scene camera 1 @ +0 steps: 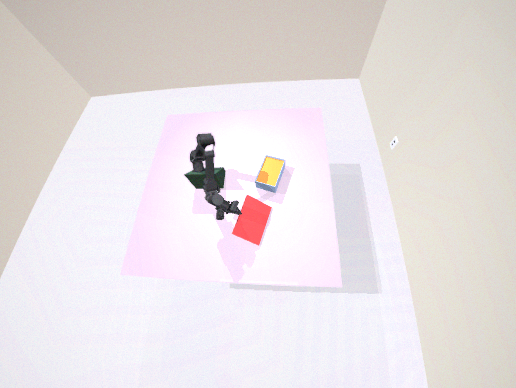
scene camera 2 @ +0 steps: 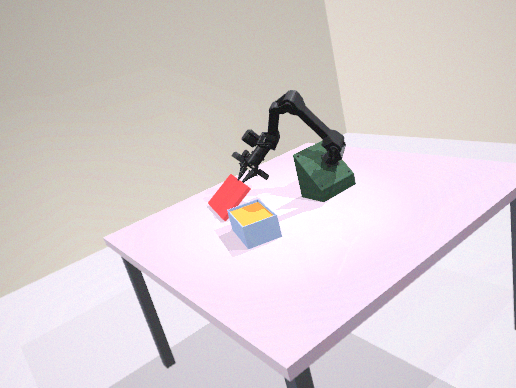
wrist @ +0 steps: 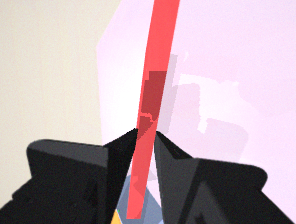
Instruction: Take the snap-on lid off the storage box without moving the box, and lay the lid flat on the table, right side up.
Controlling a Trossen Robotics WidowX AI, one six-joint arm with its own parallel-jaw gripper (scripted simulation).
Labels:
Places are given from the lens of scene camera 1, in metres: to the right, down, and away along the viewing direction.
red lid (scene camera 1: 250, 226): -0.04, 0.19, 1.17
light blue storage box (scene camera 1: 270, 173): 0.08, -0.13, 1.29

